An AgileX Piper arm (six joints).
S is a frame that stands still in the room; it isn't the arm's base.
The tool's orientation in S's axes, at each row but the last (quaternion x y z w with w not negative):
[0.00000 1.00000 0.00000 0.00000]
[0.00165 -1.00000 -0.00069 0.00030]
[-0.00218 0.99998 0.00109 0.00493]
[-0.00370 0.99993 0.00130 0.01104]
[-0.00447 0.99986 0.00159 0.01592]
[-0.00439 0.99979 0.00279 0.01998]
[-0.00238 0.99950 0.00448 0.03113]
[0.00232 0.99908 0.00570 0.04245]
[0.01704 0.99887 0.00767 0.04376]
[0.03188 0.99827 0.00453 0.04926]
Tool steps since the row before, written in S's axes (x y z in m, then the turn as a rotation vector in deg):
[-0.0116 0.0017 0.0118 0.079 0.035 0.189]
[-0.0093 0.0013 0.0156 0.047 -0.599 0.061]
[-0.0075 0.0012 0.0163 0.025 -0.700 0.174]
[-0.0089 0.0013 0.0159 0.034 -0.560 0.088]
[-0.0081 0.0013 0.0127 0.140 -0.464 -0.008]
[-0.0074 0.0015 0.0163 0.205 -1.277 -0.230]
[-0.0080 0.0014 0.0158 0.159 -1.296 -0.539]
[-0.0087 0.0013 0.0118 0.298 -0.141 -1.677]
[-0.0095 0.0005 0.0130 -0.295 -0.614 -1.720]
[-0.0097 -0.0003 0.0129 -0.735 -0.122 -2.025]
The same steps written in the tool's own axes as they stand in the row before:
[0.0116 0.0017 -0.0118 -0.079 0.035 -0.189]
[0.0093 0.0014 -0.0156 -0.045 -0.599 -0.062]
[0.0073 0.0013 -0.0164 -0.024 -0.700 -0.175]
[0.0085 0.0014 -0.0161 -0.032 -0.560 -0.089]
[0.0077 0.0014 -0.0129 -0.136 -0.465 0.011]
[0.0067 0.0017 -0.0166 -0.185 -1.280 0.231]
[0.0070 0.0016 -0.0163 -0.119 -1.301 0.536]
[0.0077 0.0014 -0.0125 -0.155 -0.159 1.695]
[0.0083 0.0004 -0.0138 0.422 -0.652 1.679]
[0.0083 -0.0008 -0.0138 0.921 -0.193 1.942]

